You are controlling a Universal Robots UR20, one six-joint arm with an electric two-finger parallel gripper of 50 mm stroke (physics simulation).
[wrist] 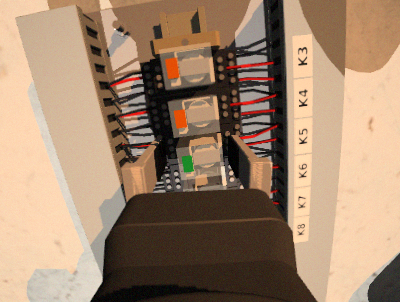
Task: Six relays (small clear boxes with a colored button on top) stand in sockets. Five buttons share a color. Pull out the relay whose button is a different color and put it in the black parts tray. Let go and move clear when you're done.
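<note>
A clear relay with a green button stands in its socket, third from the top of the row. Two clear relays with orange buttons, one at the top and one below it, stand in their sockets. Part of another relay shows below the green one, mostly hidden by the gripper body. My gripper is open, with one finger to the left and one to the right of the green-button relay, and nothing is held. The fingertips are close to the row. The black parts tray is not identifiable in view.
Grey wire ducts run along the left and right of the relays, with red and black wires between. A label strip reads K3 to K8. A tan end bracket stands above the top relay. A dark object shows at the lower right corner.
</note>
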